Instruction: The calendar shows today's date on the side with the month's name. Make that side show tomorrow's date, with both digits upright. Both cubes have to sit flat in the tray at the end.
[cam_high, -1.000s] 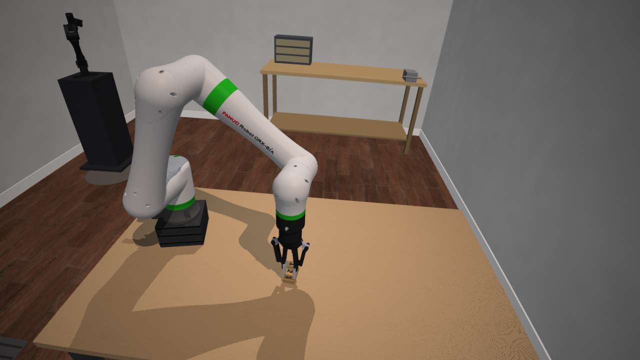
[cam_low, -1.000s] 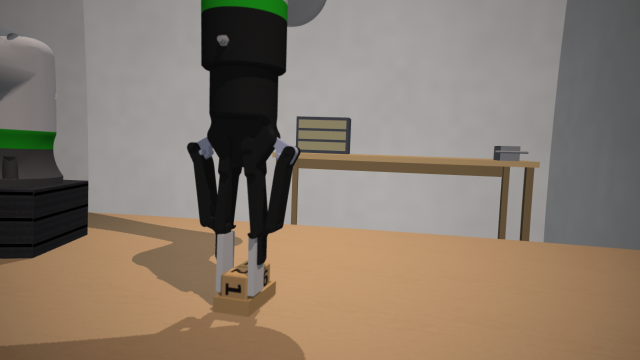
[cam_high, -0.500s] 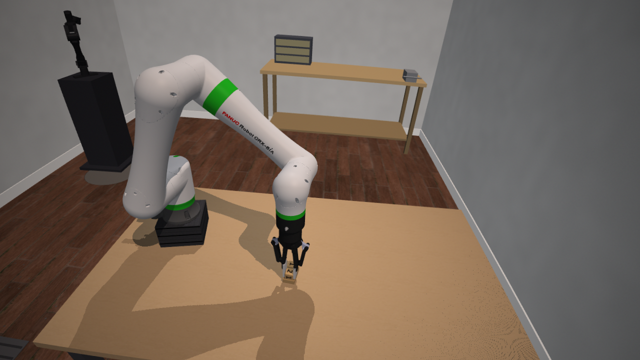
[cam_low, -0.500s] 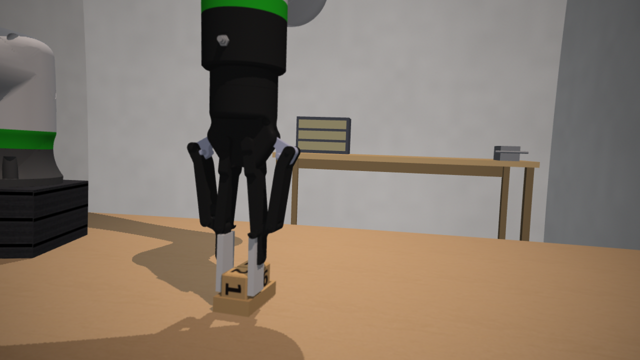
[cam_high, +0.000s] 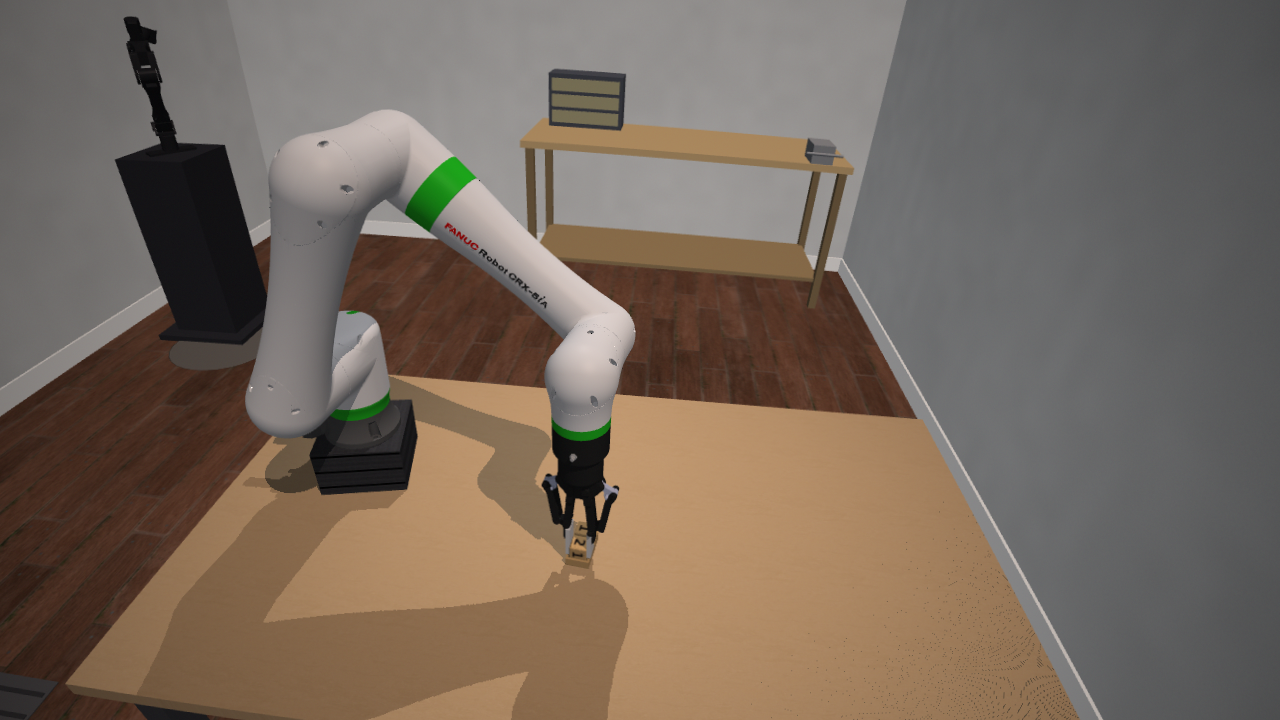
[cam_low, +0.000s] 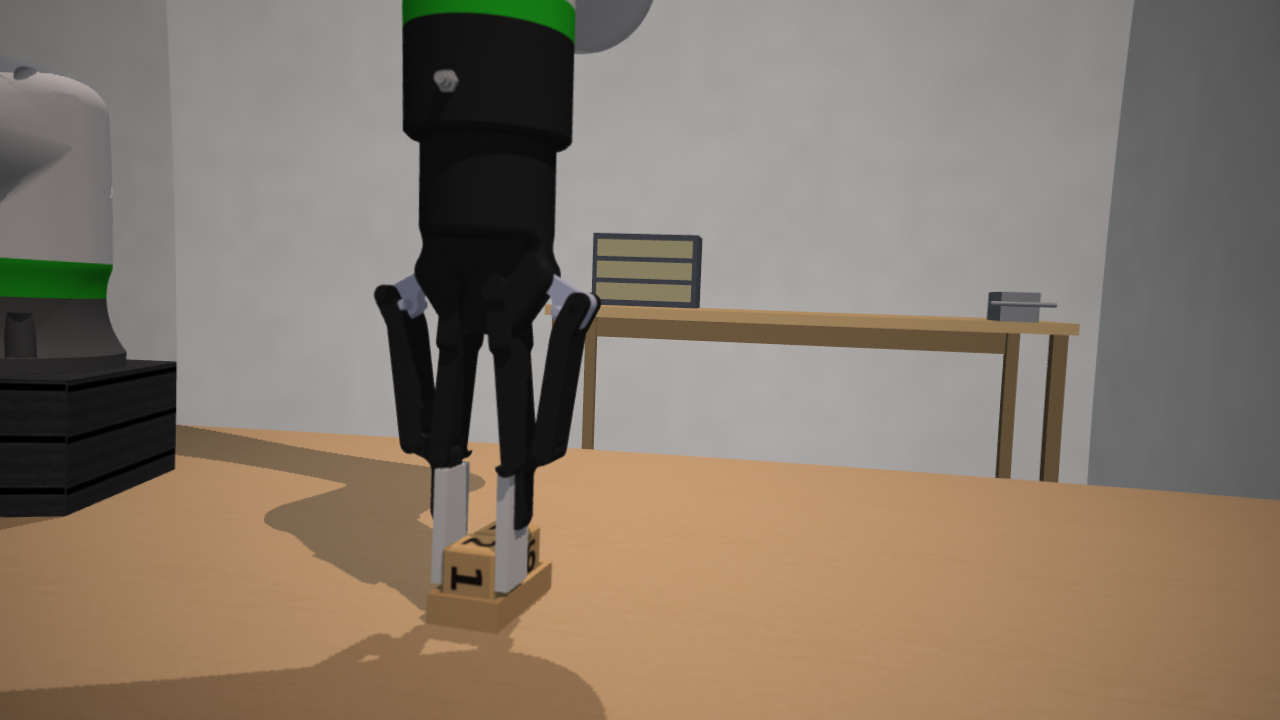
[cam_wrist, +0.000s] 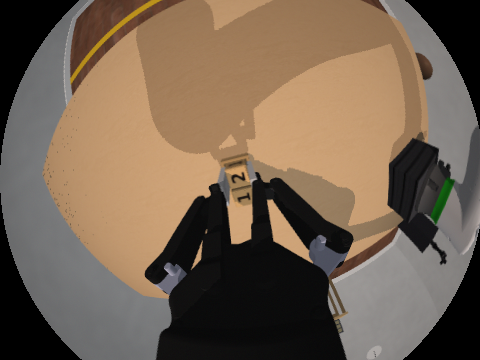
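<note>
Right now my hand is 20 mm to the right of the wooden tray and 40 mm above it.
</note>
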